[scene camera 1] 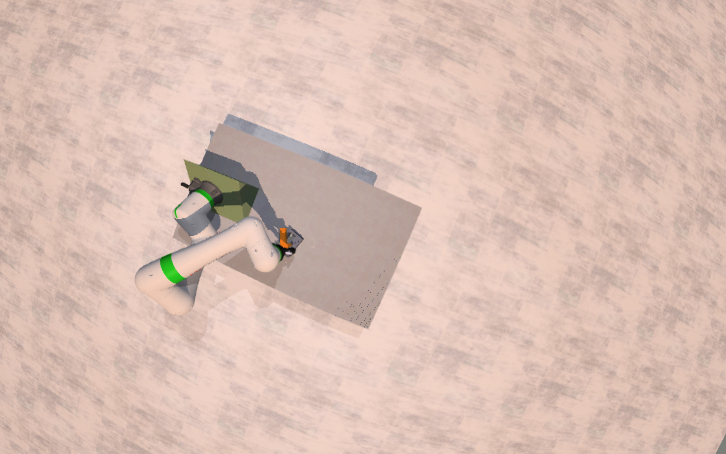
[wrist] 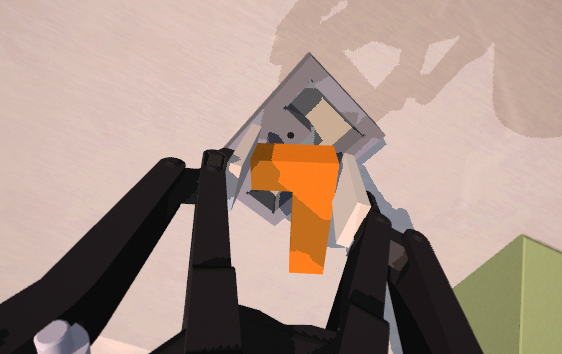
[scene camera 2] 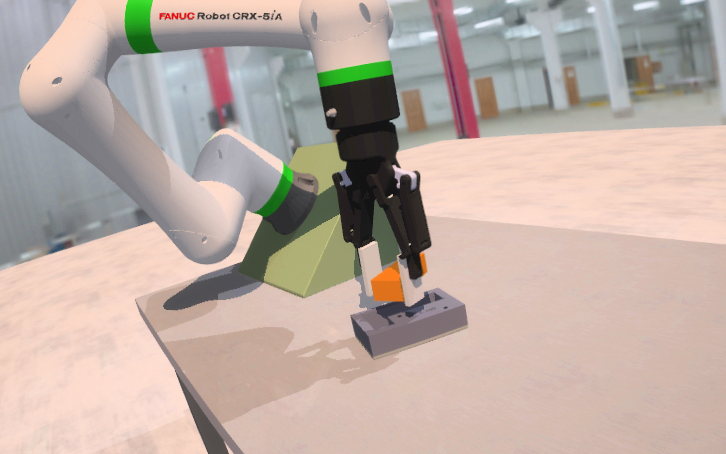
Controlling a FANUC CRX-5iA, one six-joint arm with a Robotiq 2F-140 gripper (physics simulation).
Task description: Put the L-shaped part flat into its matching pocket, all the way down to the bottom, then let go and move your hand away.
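Frame: origin at the arm's base, x left, y back, z up, level; millimetres.
Seen in the pictures: gripper, between the fingertips: (scene camera 1: 286, 246) (wrist: 297, 157) (scene camera 2: 394, 296); arm's base, origin of its link: (scene camera 1: 212, 191) (scene camera 2: 297, 205).
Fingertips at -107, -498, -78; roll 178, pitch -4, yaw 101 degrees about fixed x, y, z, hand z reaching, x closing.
Offsets run from my fingertips to a thing's top centre, as dx, dy, dz. Level surfaces: height alone.
The orange L-shaped part @[+42, +17, +27] (scene camera 1: 283, 236) (scene camera 2: 388, 286) (wrist: 315, 185) is held between the pale pads of my gripper (scene camera 1: 287, 249) (scene camera 2: 389, 293) (wrist: 297, 157), which is shut on it. The grey block @[+14, +0, -25] (scene camera 2: 417, 327) (wrist: 280, 120) with the pocket stands on the table right below. The part hangs a little above the block's top, over its near end in the wrist view. There its edges look turned by roughly 45 degrees against the block's edges. The pocket's light floor @[dz -57] (wrist: 327, 122) shows beyond the part; the rest of the pocket is partly hidden by the part and the pads.
The table @[dz -62] (scene camera 1: 342, 230) (scene camera 2: 535, 321) bears the block. A green wedge-shaped stand (scene camera 1: 230, 184) (scene camera 2: 315, 256) (wrist: 495, 285) carries the arm's base, behind and left of the block in scene camera 2. A grey strip (scene camera 1: 305, 147) runs along one long table edge.
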